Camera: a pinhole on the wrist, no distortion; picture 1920 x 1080 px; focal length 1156.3 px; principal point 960.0 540.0 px. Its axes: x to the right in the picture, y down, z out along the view. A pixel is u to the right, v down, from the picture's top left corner.
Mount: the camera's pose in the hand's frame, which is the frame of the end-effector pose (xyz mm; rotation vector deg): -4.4 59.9 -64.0 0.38 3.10 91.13
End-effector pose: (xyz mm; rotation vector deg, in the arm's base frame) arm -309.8 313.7 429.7 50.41 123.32 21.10
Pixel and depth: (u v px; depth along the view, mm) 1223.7 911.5 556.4
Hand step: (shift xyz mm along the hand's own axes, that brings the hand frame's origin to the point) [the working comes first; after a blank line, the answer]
In the camera's frame: 126.9 178.8 556.4

-164.3 200.2 494.9
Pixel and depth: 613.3 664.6 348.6
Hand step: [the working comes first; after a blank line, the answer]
In the camera's frame: -104.5 37.6 348.6

-26.4 -34.6 288.8
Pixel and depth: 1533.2 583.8 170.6
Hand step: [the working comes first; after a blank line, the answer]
In the camera's frame: 84.6 6.5 170.6

-6.1 149.5 104.1
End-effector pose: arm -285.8 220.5 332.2 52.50 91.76 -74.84
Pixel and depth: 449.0 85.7 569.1
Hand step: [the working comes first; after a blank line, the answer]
In the camera's frame: -251.5 -223.6 569.1

245.9 -169.7 503.2
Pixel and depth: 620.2 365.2 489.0
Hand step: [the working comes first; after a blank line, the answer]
In the camera's frame: -143.7 -73.9 489.0

91.1 -67.3 425.8
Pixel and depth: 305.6 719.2 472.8
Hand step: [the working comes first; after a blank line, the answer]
In the camera's frame: -267.6 73.3 472.8

-54.0 -194.5 419.0
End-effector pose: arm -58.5 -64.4 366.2 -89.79 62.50 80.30
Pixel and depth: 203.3 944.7 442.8
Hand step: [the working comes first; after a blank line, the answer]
In the camera's frame: -289.8 155.0 442.8

-136.3 -219.2 392.9
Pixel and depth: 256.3 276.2 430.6
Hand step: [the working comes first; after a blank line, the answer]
In the camera's frame: -262.1 -98.2 430.6

115.6 -186.9 370.1
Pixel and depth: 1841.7 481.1 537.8
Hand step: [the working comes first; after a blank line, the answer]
In the camera's frame: 410.1 -27.4 537.8

35.1 486.7 459.9
